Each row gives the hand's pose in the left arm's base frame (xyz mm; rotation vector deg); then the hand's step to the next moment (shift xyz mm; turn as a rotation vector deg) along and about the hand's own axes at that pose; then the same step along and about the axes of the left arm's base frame.
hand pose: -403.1 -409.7 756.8 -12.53 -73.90 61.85
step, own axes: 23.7 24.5 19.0 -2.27 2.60 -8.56
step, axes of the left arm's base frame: -31.4 22.5 5.5 6.13 3.25 -6.08
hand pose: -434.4 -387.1 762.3 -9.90 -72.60 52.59
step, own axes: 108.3 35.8 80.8 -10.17 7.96 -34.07
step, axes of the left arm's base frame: -87.0 66.7 86.7 25.59 10.62 -23.66
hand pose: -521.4 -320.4 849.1 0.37 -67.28 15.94
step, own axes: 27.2 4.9 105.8 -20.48 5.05 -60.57
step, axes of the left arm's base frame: -87.5 -5.3 65.4 46.63 9.59 -42.98
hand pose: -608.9 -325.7 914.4 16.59 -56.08 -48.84
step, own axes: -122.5 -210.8 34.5 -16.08 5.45 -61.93
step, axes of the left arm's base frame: -167.5 -41.0 -175.8 49.16 6.37 -40.83
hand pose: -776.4 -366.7 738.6 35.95 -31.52 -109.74
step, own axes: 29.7 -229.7 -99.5 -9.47 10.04 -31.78
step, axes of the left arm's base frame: -102.7 52.9 -224.0 30.58 1.54 -16.22
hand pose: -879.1 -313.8 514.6 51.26 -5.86 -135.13
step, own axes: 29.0 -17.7 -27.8 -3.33 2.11 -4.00
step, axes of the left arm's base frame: -8.8 1.7 -43.0 5.54 0.72 -0.57
